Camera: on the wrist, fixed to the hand. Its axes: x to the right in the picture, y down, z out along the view.
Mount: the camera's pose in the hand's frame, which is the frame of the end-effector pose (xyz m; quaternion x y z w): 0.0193 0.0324 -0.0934 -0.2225 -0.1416 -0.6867 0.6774
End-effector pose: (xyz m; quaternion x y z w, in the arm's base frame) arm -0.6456 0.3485 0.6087 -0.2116 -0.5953 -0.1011 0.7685
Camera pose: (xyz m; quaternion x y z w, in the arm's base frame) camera -0.5457 0.3376 0.6017 0.0801 -0.6349 -0.6987 0.3198
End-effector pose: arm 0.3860 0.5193 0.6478 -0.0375 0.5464 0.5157 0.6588
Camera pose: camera 0.2965 0.4894 0.6125 -0.4742 0.1364 0.0238 0.8695
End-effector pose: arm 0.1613 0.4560 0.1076 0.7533 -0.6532 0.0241 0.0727
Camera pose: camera 0.1376 0.4458 0.2050 0.9461 0.0592 -0.2856 0.1409
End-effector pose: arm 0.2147 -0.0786 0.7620 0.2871 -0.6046 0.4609 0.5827
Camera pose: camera 0.2241 0.0217 0.7638 0.5453 -0.3975 -0.2631 0.6895
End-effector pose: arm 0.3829 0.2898 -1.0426 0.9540 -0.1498 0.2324 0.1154
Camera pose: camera 0.3501 0.2823 -0.9477 0.7564 0.4856 -0.0902 0.4288
